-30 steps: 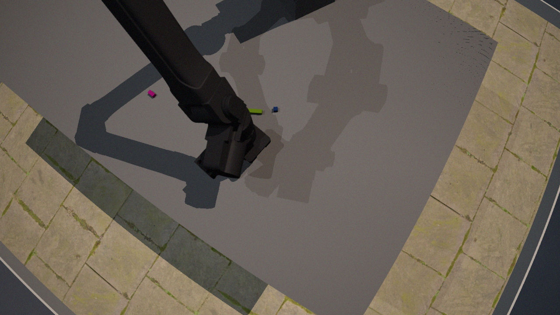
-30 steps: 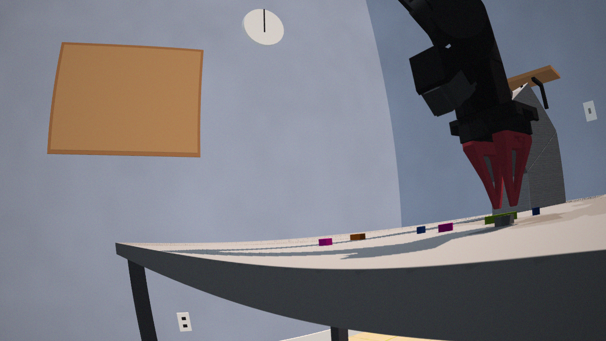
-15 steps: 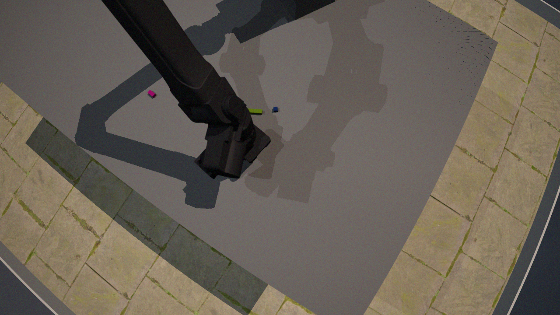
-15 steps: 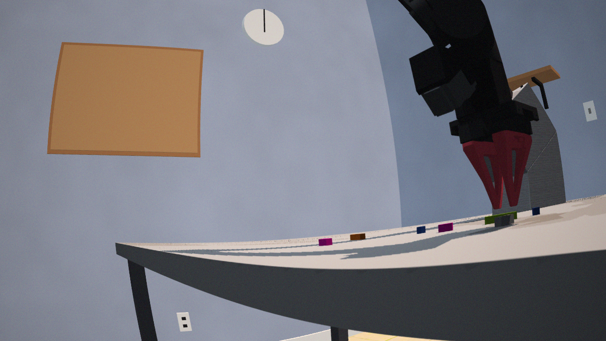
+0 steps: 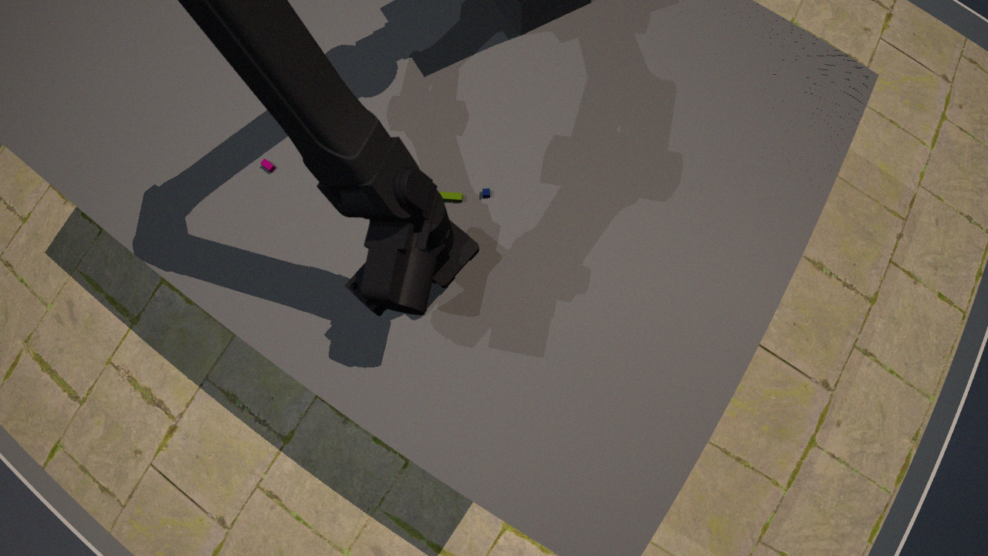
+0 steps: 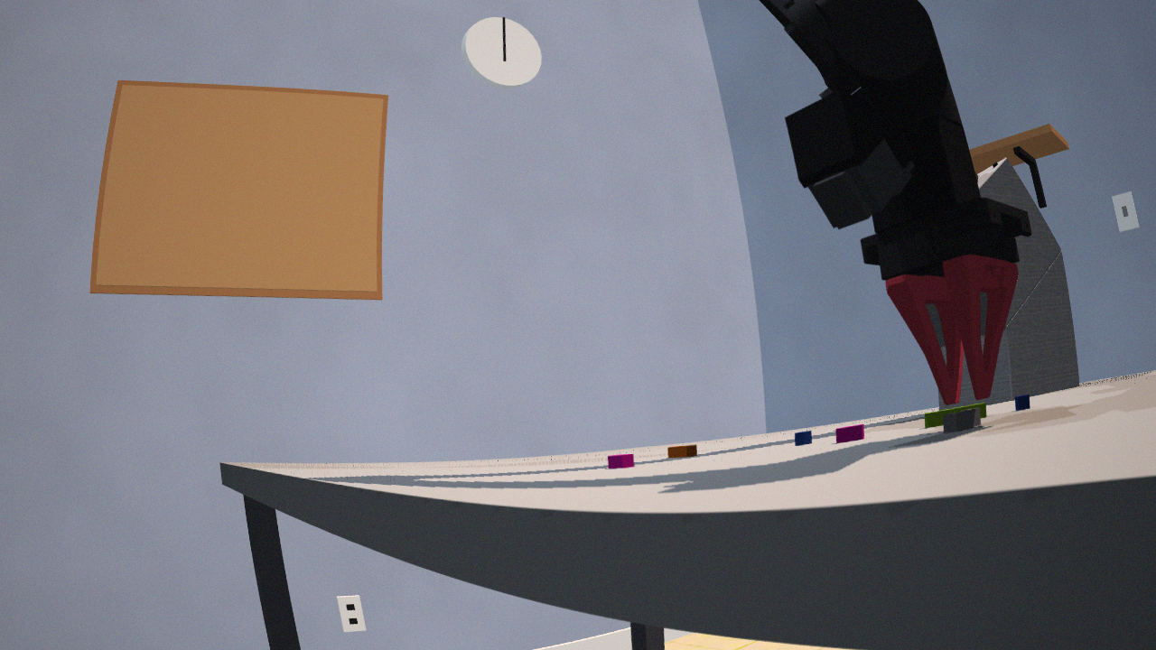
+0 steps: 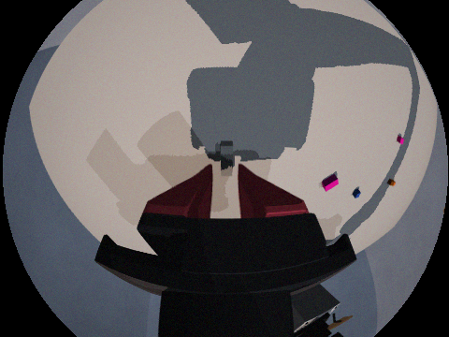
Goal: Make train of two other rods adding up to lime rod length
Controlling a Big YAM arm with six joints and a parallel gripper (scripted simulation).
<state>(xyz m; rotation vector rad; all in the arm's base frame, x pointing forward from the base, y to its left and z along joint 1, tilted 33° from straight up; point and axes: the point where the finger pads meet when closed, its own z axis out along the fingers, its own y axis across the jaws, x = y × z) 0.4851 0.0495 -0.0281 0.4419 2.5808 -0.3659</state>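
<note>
The grey rod lies 2 cm below my hand. From my hand the other things lie so: lime rod (9 cm behind, 2 cm to the right, 2 cm below); orange rod (18 cm behind, 31 cm to the right, 2 cm below).
</note>
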